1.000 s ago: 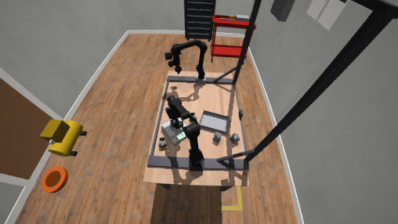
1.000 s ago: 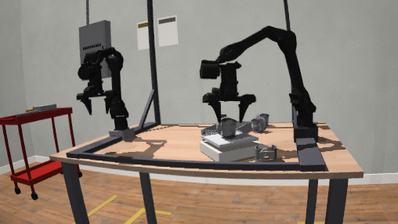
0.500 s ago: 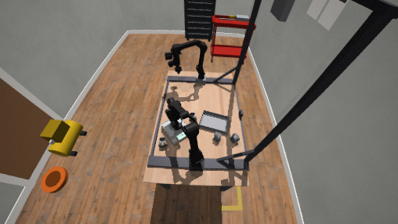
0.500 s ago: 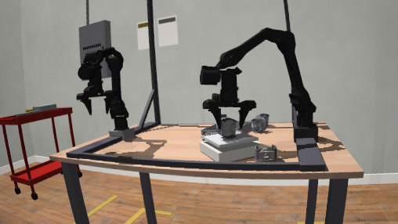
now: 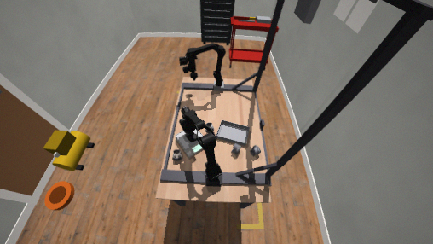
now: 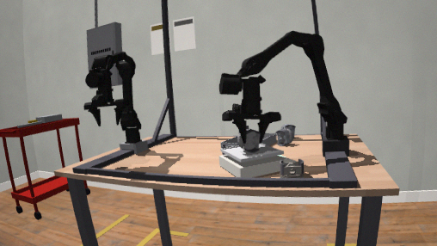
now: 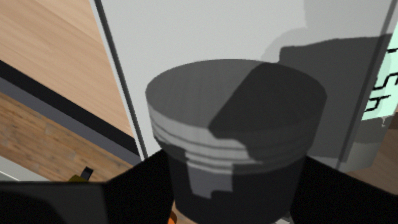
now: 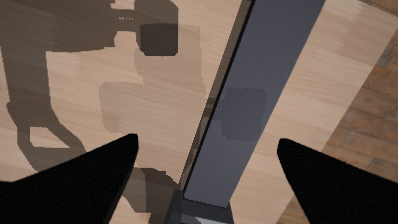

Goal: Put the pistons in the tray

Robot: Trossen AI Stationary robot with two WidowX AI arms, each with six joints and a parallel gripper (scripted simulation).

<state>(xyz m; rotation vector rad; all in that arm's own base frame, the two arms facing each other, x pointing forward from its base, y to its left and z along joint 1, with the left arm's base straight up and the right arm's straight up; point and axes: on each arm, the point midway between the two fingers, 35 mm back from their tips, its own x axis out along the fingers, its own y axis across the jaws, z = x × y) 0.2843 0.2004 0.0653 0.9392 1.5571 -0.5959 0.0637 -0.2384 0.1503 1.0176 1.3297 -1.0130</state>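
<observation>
My left hand is 70 mm above the scale plate, 10 mm to the left of it and 10 mm past it. Round my left hand: steel parts tray 340 mm behind, 110 mm below, 90 mm to the right; white scale 90 mm below, 20 mm behind.
</observation>
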